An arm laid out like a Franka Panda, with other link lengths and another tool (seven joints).
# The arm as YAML. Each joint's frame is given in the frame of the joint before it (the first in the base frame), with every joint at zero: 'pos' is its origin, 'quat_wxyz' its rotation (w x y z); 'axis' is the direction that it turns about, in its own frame. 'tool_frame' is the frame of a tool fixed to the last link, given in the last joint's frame.
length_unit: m
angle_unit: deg
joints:
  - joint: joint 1
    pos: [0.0, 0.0, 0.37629]
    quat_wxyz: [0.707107, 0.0, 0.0, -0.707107]
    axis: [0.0, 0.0, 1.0]
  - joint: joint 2
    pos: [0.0, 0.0, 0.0]
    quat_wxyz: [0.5, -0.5, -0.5, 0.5]
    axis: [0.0, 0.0, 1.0]
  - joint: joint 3
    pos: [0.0, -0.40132, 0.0]
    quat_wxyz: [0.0, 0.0, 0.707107, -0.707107]
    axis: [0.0, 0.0, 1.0]
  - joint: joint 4
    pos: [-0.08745, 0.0, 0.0]
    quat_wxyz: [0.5, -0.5, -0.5, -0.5]
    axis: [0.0, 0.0, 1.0]
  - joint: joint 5
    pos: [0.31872, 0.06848, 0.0]
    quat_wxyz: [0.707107, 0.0, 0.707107, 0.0]
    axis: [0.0, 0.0, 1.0]
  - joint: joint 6
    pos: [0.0, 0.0, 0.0]
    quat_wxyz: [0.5, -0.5, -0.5, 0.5]
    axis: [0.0, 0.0, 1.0]
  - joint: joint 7
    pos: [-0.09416, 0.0, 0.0]
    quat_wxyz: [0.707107, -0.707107, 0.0, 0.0]
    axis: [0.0, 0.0, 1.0]
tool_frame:
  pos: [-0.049, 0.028, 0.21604]
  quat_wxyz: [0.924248, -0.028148, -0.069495, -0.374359]
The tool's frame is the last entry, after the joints.
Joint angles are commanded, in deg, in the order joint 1, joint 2, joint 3, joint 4, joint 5, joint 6, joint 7. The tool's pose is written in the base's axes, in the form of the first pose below.
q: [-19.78 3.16 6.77 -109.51 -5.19 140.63 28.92]
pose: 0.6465, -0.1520, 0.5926, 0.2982, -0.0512, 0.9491, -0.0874
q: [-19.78 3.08 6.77 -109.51 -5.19 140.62 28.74]
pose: 0.6462, -0.1518, 0.5934, 0.2986, -0.0528, 0.9488, -0.0879
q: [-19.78 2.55 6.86 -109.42 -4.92 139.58 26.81]
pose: 0.6430, -0.1481, 0.5960, 0.2940, -0.0682, 0.9493, -0.0885
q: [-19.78 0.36 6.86 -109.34 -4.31 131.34 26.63]
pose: 0.6162, -0.1432, 0.5888, 0.2457, -0.0638, 0.9643, -0.0755
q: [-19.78 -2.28 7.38 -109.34 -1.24 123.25 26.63]
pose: 0.5874, -0.1272, 0.5870, 0.2065, -0.0522, 0.9761, -0.0444
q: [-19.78 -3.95 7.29 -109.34 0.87 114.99 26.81]
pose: 0.5576, -0.1169, 0.5759, 0.1557, -0.0406, 0.9868, -0.0158
